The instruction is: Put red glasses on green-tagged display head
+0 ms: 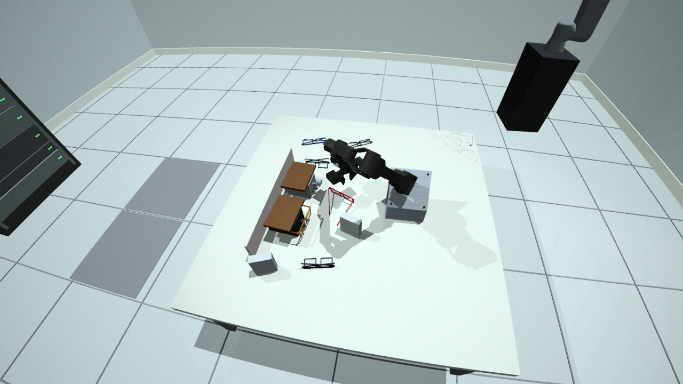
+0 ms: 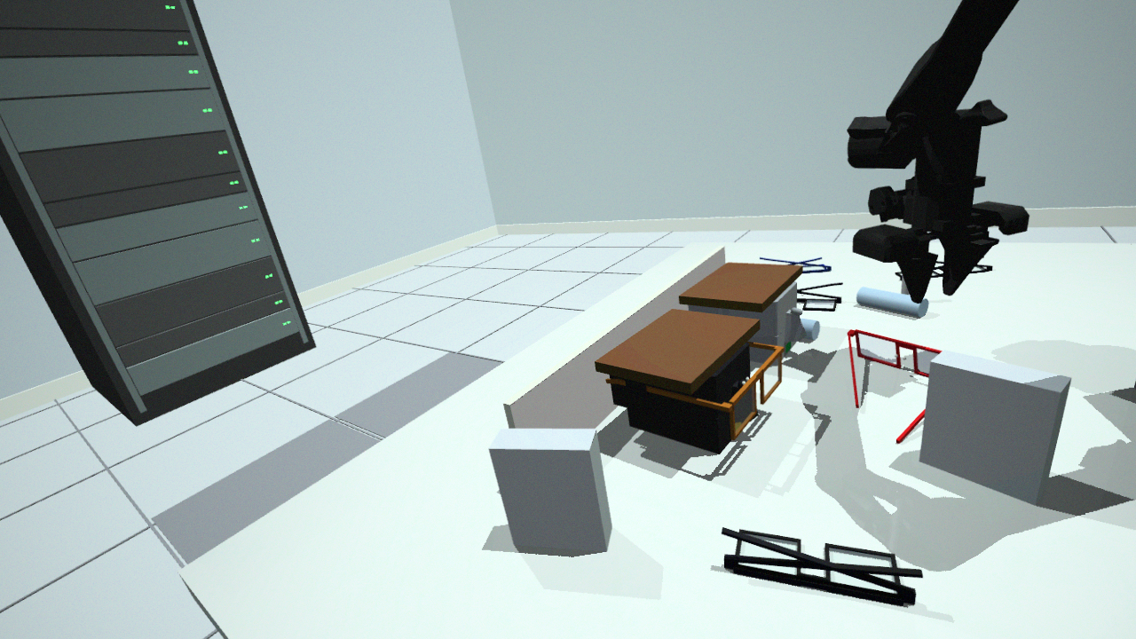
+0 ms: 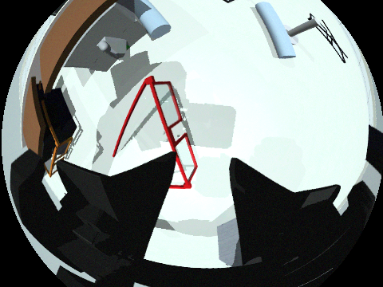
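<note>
My gripper tip is now 23 cm to the left of the grey post, 7 cm above it and 1 cm short of it. The rest, counted from my gripper tip: black head: 23 cm ahead, 20 cm to the left, 4 cm below; light grey head: 21 cm ahead, 4 cm below, 2 cm to the right; low wall: 35 cm ahead, 7 cm to the left, 4 cm below.
</note>
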